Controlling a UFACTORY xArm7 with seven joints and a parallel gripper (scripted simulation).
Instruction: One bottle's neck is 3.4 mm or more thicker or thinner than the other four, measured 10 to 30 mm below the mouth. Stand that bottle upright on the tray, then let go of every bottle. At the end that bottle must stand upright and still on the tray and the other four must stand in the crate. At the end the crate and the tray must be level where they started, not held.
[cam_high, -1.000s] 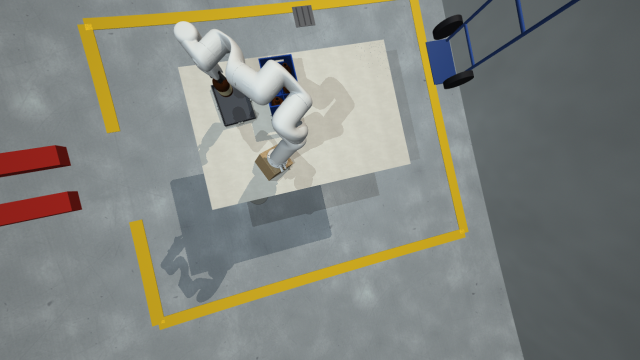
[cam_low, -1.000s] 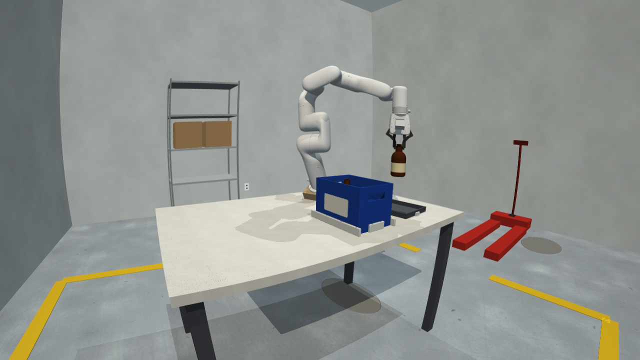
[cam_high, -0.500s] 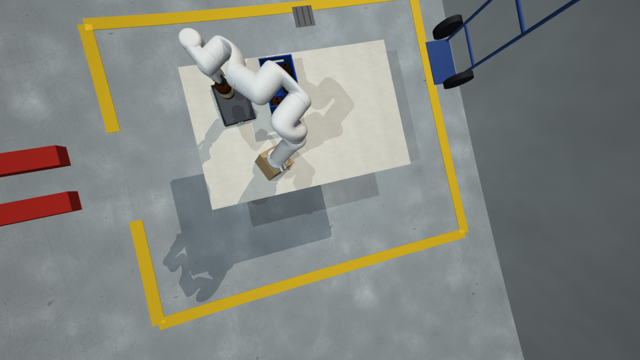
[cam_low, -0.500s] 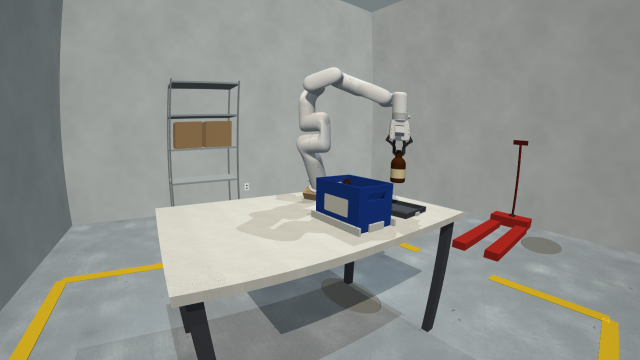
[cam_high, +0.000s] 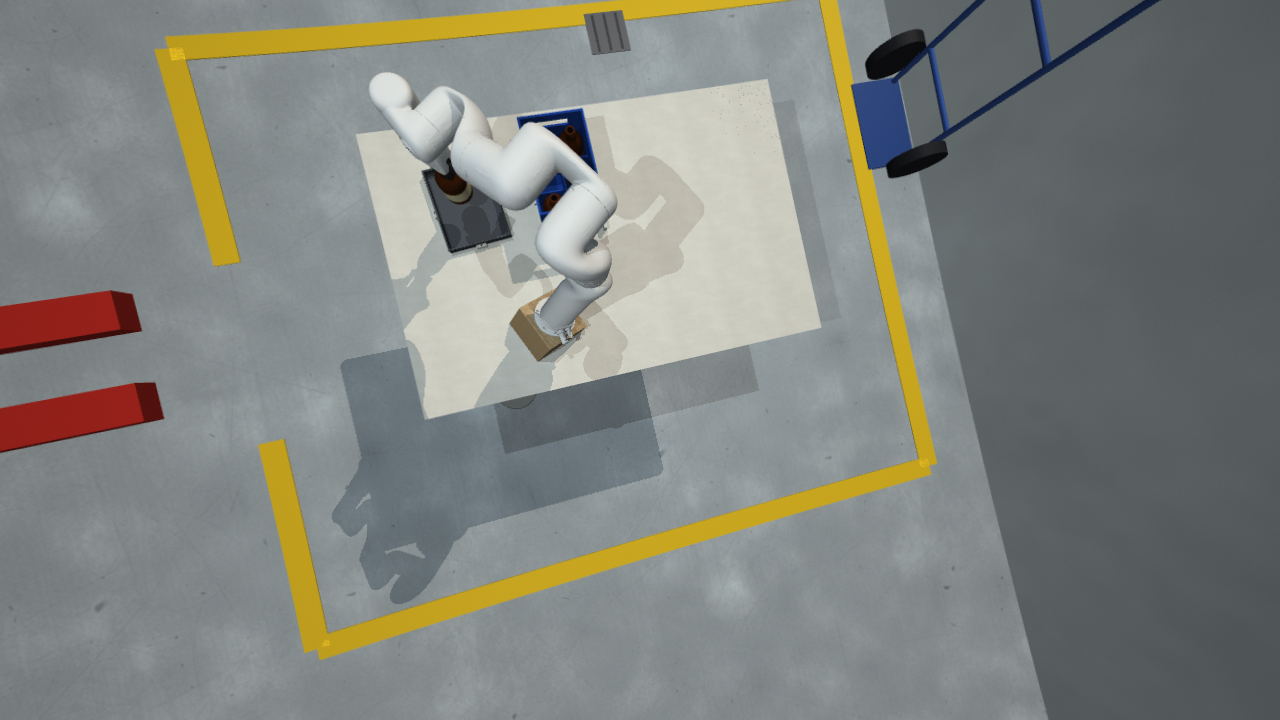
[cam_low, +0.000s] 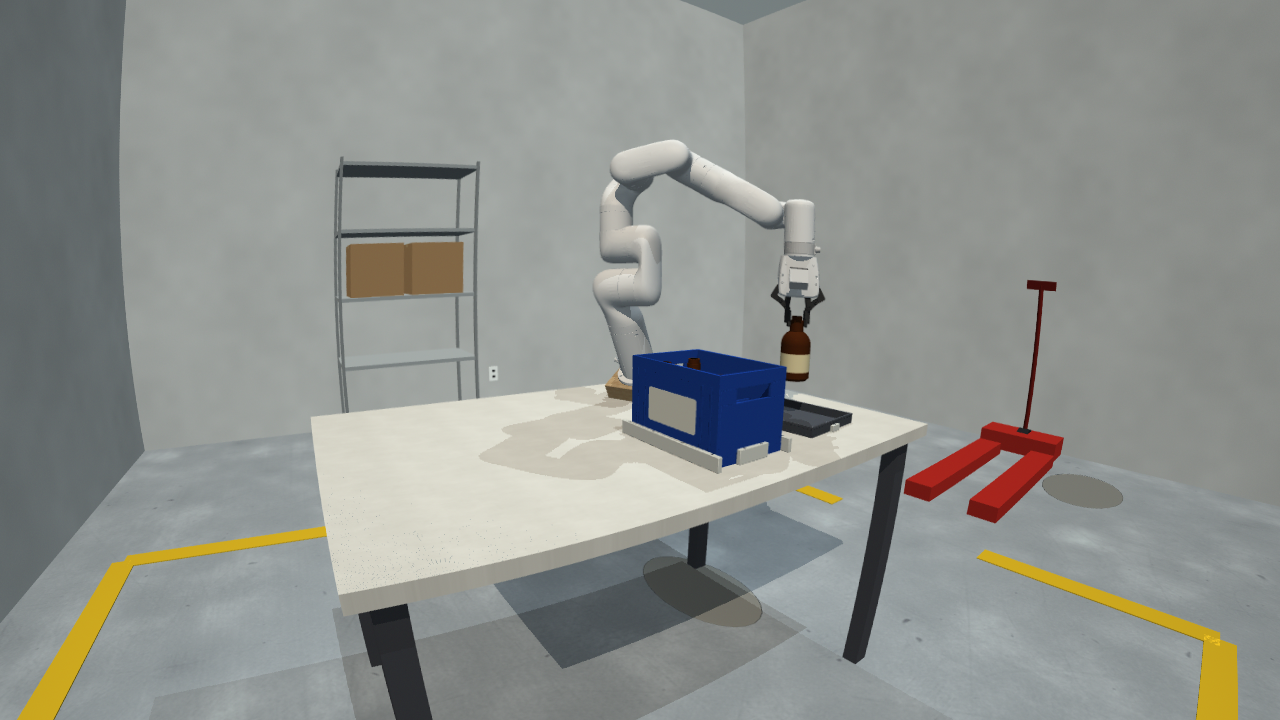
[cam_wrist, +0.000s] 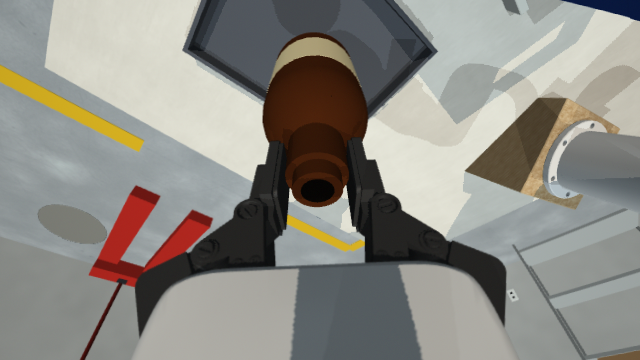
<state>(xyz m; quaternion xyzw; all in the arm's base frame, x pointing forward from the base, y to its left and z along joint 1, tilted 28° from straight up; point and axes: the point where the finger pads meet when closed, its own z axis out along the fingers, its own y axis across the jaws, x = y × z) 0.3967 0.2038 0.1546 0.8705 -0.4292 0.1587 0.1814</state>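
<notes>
Right now the dark grey tray is 24 cm below my hand. The rest, counted from my hand: blue crate (4 cm behind, 30 cm to the right, 17 cm below).
</notes>
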